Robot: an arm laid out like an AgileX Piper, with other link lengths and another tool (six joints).
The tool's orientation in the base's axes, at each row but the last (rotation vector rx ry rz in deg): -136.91 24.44 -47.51; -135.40 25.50 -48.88; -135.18 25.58 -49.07; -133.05 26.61 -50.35
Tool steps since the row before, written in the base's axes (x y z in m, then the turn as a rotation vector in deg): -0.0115 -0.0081 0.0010 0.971 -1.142 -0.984; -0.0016 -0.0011 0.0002 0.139 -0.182 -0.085; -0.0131 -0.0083 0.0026 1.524 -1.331 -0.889; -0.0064 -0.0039 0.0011 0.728 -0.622 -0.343
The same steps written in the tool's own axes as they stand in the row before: -0.0045 0.0070 -0.0114 0.806 1.391 0.794; -0.0006 0.0009 -0.0016 0.151 0.179 0.071; -0.0044 0.0062 -0.0137 1.349 1.418 1.026; -0.0021 0.0029 -0.0067 0.676 0.614 0.447
